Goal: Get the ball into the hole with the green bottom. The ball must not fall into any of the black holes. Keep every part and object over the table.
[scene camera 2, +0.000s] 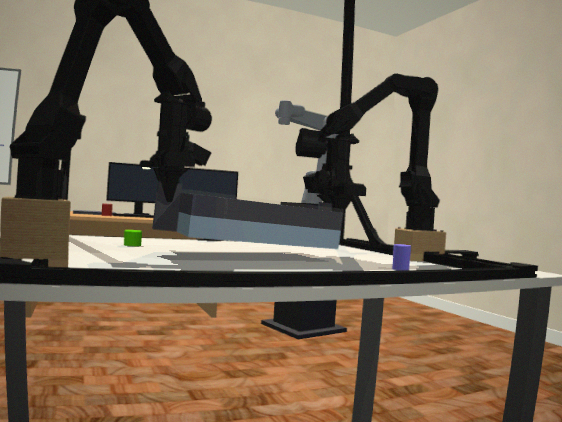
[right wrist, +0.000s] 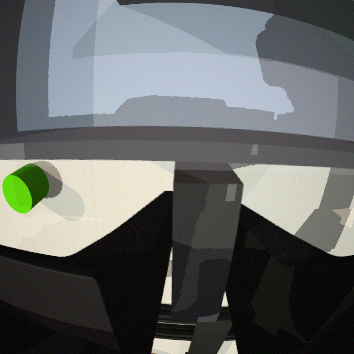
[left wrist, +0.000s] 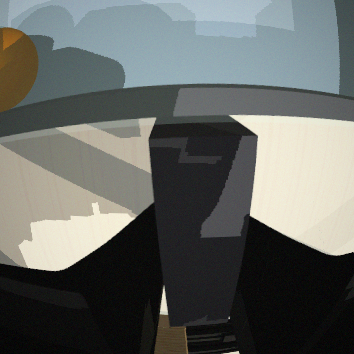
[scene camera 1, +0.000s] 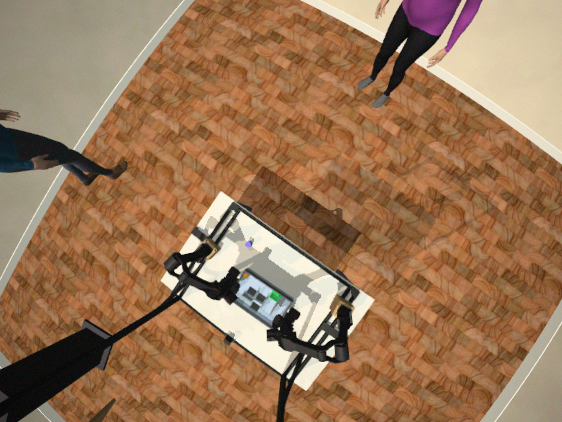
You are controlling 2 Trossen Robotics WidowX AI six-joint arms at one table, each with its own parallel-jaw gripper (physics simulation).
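Note:
A grey-blue box [scene camera 1: 269,285] [scene camera 2: 265,224] [left wrist: 300,104] [right wrist: 100,150] hangs above the table between both grippers, its left-gripper end slightly lower in scene camera 2. The orange ball [scene camera 1: 245,275] [left wrist: 17,67] is inside, near a corner at the left-gripper end. The green-bottomed hole [scene camera 1: 274,296] lies toward the right-gripper end; black holes [scene camera 1: 258,305] lie between it and the left-gripper end. My left gripper [scene camera 1: 234,288] [scene camera 2: 342,204] [left wrist: 187,207] is shut on the box's dark end handle. My right gripper [scene camera 1: 285,319] [scene camera 2: 169,197] [right wrist: 193,201] is shut on the opposite handle.
A purple cylinder [scene camera 1: 248,244] [scene camera 2: 401,257] stands on the white table [scene camera 1: 222,200] near the black frame rail [scene camera 2: 280,276]. A green cylinder [scene camera 2: 132,238] [right wrist: 27,188] stands beyond the right-gripper end of the box. Two people stand away from the table.

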